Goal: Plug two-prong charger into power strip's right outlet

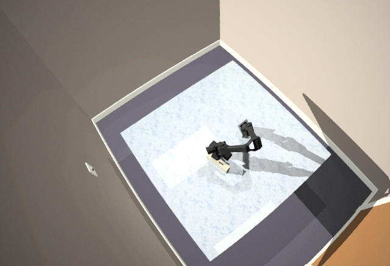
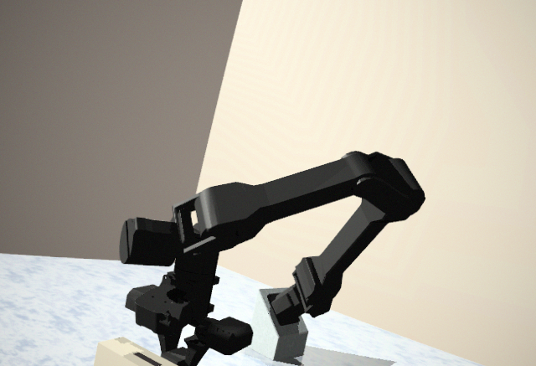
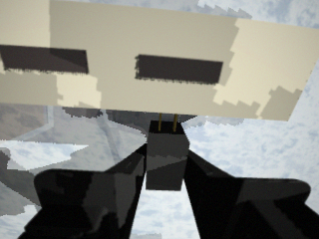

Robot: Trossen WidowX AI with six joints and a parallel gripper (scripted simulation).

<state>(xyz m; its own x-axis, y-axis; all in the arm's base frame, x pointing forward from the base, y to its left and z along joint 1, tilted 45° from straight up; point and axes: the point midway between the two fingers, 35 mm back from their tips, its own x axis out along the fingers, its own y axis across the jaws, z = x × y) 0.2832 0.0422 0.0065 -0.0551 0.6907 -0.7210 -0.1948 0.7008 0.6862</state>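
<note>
Right now my gripper tip is 20 mm short of the two-prong charger and 10 mm below it.
</note>
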